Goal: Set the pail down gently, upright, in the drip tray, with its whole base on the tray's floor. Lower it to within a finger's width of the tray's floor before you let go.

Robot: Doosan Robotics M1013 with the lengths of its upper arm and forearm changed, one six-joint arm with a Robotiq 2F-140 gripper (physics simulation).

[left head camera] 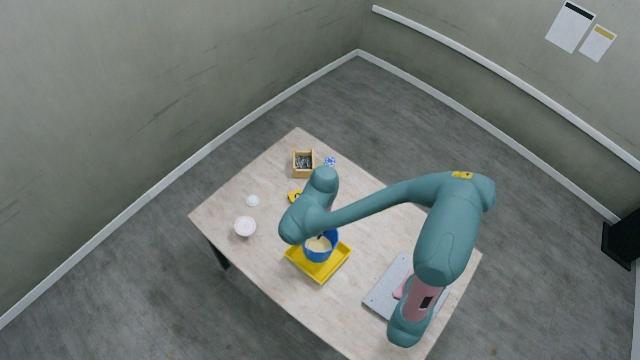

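A blue pail (318, 255) with cream-coloured contents stands upright over the back part of the yellow drip tray (321, 280). Whether its base touches the tray's floor or hangs a little above it cannot be told from this view. My gripper (321, 236) is at the pail's upper edge, shut on the pail; the arm's wrist hides most of the gripper, and the fingers barely show as a dark bit inside the rim. The front part of the tray's floor shows in front of the pail.
A wooden box of dark nails or screws (303, 162), a blue-and-white round piece (330, 161) and a yellow object (294, 196) are farther back. A white bowl-like cup (245, 226) and a small white item (252, 200) are at left. The arm's base stands on a grey plate (384, 296) at right.
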